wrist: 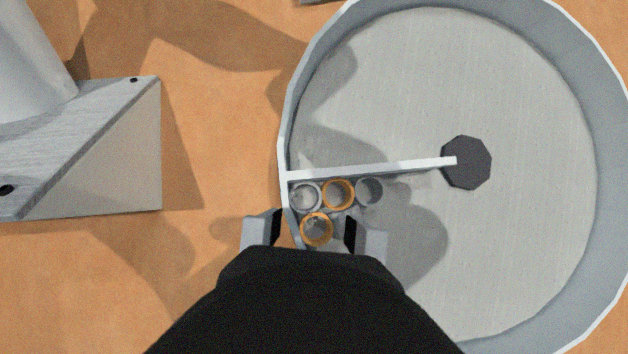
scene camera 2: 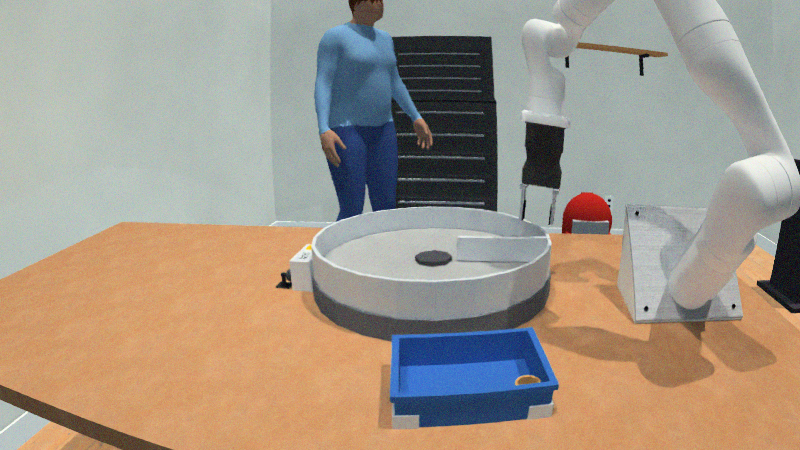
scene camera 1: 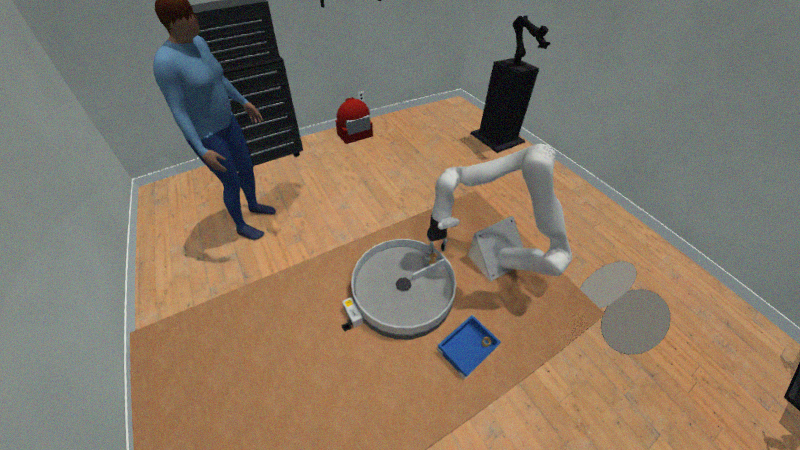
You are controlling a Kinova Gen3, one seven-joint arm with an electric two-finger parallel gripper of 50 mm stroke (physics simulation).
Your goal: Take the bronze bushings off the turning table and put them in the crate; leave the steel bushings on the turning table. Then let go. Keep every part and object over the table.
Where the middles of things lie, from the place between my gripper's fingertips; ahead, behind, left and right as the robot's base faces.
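Hand position relative to the blue crate (scene camera 2: 449, 379): my hand is 11 cm short of it, 9 cm above it and 38 cm to the right of it.
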